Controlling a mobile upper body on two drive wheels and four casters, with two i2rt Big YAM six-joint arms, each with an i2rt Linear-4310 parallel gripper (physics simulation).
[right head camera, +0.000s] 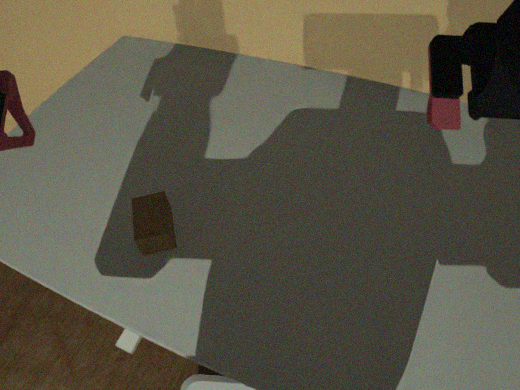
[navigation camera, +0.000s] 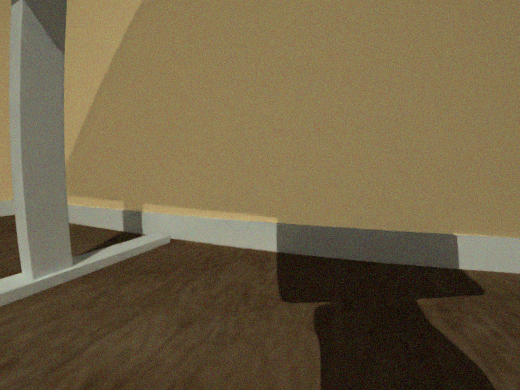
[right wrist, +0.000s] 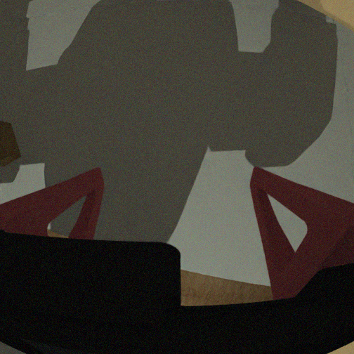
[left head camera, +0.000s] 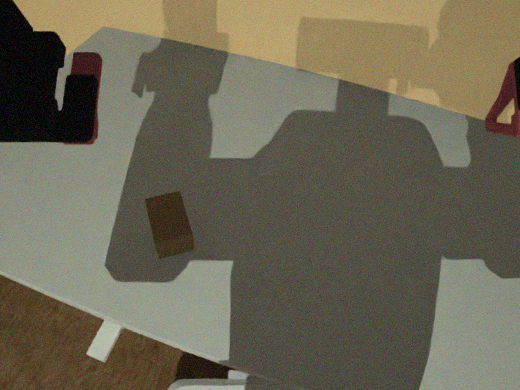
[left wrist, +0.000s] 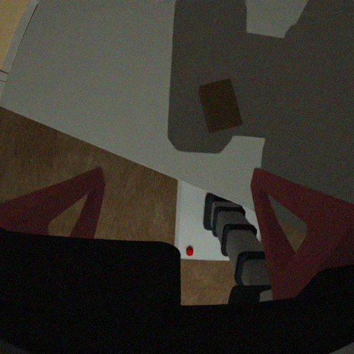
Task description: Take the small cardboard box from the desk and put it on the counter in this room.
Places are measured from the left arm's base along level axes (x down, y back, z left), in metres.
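Pixels of known places: left gripper, fingertip midpoint: [left head camera: 41, 132]; right gripper, fingertip midpoint: [right head camera: 481, 118].
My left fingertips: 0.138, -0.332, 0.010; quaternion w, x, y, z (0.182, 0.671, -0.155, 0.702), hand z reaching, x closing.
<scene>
Ahead of a thing's pixels: the offset from my left fingertips to its middle, as dx, dy, dz. "spot": to the spot under its first point. Level surfaces: height alone.
The small brown cardboard box @[+0.297, -0.101, -0.067] [left head camera: 169, 224] [right head camera: 153, 222] [left wrist: 220, 105] [right wrist: 8, 143] lies on the pale desk @[dx +0.322] [left head camera: 55, 210] [right head camera: 55, 200] [left wrist: 100, 75] [right wrist: 220, 215], inside the robot's shadow. In the left wrist view it is beyond the fingertips; in the right wrist view part of it shows at the left edge. My left gripper [left wrist: 177, 175] is open and empty, above and short of the box. My right gripper [right wrist: 176, 175] is open and empty, over the desk to the right of the box. In the head views the grippers show in part at the upper sides. The counter does not show.
The desk's near edge runs slantwise, with brown floor @[dx +1.271] [left head camera: 45, 330] [right head camera: 45, 320] [navigation camera: 175, 320] below it. A yellow wall [left head camera: 260, 30] [right head camera: 270, 30] [navigation camera: 300, 125] stands behind the desk. A white desk leg @[spot: +0.987, -0.416, +0.208] [navigation camera: 42, 150] with a foot bar stands at the left in the navigation view. My white base [left wrist: 192, 220] is close to the desk edge.
</scene>
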